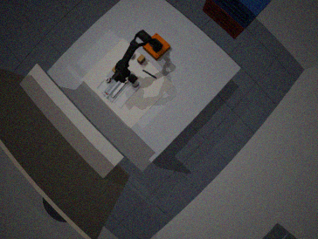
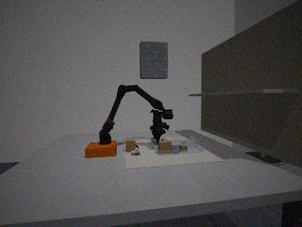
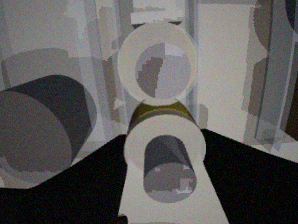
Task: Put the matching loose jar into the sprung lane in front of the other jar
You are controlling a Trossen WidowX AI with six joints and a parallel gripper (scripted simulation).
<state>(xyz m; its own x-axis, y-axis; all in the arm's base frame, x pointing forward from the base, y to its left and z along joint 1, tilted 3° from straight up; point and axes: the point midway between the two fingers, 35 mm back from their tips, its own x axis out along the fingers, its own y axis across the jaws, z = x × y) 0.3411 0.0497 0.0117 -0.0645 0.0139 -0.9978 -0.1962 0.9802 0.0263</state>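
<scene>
Right now my gripper tip is 15 cm short of the lane and 2 cm above it. From my gripper tip the other things lie so: brown block: 18 cm behind, 6 cm to the right, 1 cm below; then thin black stick: 16 cm behind, 8 cm to the left, 4 cm below.
</scene>
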